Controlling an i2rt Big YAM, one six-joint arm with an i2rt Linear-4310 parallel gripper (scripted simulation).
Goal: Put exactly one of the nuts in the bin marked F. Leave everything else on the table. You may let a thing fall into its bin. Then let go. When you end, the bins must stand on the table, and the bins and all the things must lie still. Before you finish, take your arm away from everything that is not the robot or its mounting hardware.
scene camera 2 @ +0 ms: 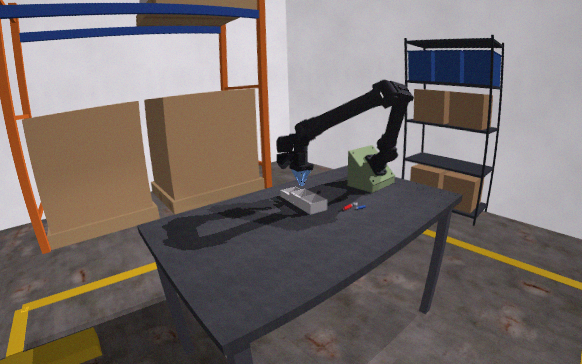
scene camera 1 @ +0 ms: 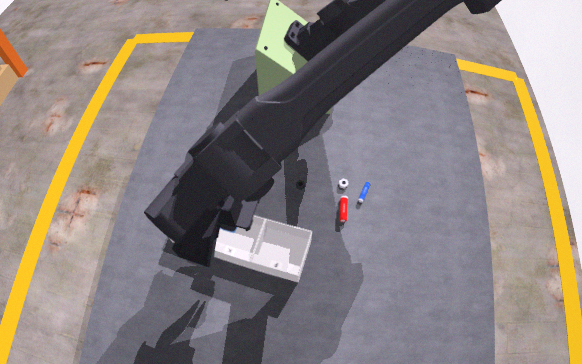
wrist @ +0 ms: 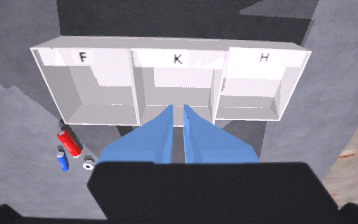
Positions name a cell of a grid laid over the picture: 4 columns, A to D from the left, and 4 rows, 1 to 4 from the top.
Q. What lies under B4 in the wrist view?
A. My gripper.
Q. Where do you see a white three-compartment bin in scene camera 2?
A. C3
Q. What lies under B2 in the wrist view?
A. A white three-compartment bin.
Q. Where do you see a white three-compartment bin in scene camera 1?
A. B3
